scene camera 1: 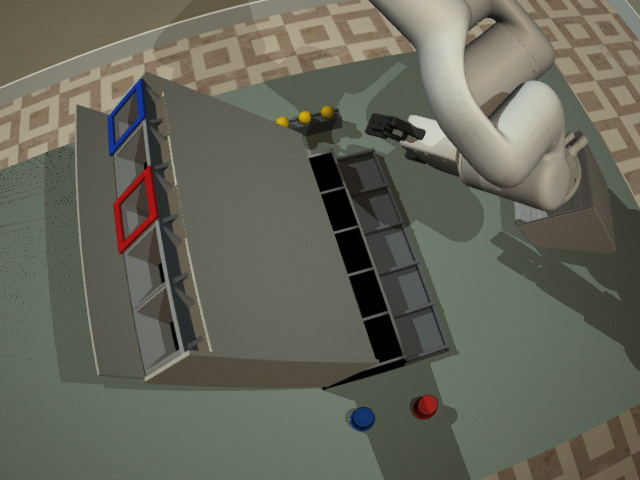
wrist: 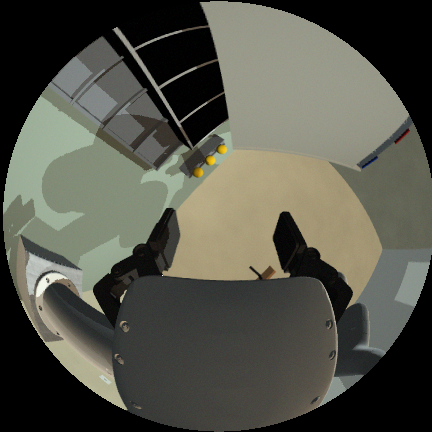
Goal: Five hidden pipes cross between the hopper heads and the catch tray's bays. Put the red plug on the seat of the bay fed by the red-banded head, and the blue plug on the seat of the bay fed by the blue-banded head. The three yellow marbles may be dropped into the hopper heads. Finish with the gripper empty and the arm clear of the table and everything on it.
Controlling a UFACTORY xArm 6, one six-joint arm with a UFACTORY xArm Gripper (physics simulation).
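The red plug and blue plug stand apart on the table, beyond the near end of the catch tray. No plug shows in its visible bays. The blue-banded head is at the hopper's far end, and the red-banded head is nearer. Three yellow marbles sit in a row on a small dark holder. My gripper is open and empty, raised right of the marbles in the scene view.
A large grey housing with a sloping cover hides the pipes between the heads and tray. Dark openings line its lower edge beside the bays. The arm's base block stands at the right of the scene view.
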